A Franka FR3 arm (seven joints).
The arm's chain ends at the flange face. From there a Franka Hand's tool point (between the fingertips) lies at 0.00 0.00 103.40 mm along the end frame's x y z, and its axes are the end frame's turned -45 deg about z.
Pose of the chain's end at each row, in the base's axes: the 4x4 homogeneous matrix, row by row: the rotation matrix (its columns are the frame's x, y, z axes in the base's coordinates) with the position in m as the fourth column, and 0 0 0 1 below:
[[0.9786, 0.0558, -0.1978, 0.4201], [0.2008, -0.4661, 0.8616, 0.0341], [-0.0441, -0.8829, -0.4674, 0.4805], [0, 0, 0, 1]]
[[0.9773, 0.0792, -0.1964, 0.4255], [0.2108, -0.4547, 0.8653, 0.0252], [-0.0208, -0.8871, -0.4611, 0.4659], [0, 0, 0, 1]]
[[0.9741, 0.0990, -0.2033, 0.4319], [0.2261, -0.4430, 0.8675, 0.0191], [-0.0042, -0.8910, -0.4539, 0.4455], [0, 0, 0, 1]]
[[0.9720, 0.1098, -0.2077, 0.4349], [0.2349, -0.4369, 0.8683, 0.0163], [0.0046, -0.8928, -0.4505, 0.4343], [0, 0, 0, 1]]
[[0.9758, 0.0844, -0.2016, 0.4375], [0.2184, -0.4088, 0.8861, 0.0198], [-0.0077, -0.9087, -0.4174, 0.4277], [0, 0, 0, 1]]
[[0.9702, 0.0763, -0.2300, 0.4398], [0.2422, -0.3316, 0.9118, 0.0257], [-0.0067, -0.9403, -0.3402, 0.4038], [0, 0, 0, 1]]
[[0.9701, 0.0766, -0.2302, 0.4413], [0.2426, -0.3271, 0.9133, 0.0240], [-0.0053, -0.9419, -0.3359, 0.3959], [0, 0, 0, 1]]
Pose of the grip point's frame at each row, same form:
[[0.6525, 0.7314, -0.1978, 0.3996], [0.4716, -0.1876, 0.8616, 0.1232], [0.5931, -0.6555, -0.4674, 0.4322], [0, 0, 0, 1]]
[[0.6351, 0.7471, -0.1964, 0.4052], [0.4706, -0.1725, 0.8653, 0.1147], [0.6126, -0.6420, -0.4611, 0.4182], [0, 0, 0, 1]]
[[0.6188, 0.7588, -0.2033, 0.4109], [0.4731, -0.1534, 0.8675, 0.1088], [0.6271, -0.6330, -0.4539, 0.3986], [0, 0, 0, 1]]
[[0.6097, 0.7649, -0.2077, 0.4134], [0.4750, -0.1428, 0.8683, 0.1061], [0.6346, -0.6281, -0.4505, 0.3877], [0, 0, 0, 1]]
[[0.6303, 0.7497, -0.2016, 0.4167], [0.4435, -0.1346, 0.8861, 0.1114], [0.6371, -0.6480, -0.4174, 0.3845], [0, 0, 0, 1]]
[[0.6321, 0.7400, -0.2300, 0.4160], [0.4057, -0.0632, 0.9118, 0.1200], [0.6602, -0.6696, -0.3402, 0.3686], [0, 0, 0, 1]]
[[0.6318, 0.7401, -0.2302, 0.4175], [0.4028, -0.0598, 0.9133, 0.1184], [0.6623, -0.6698, -0.3359, 0.3612], [0, 0, 0, 1]]

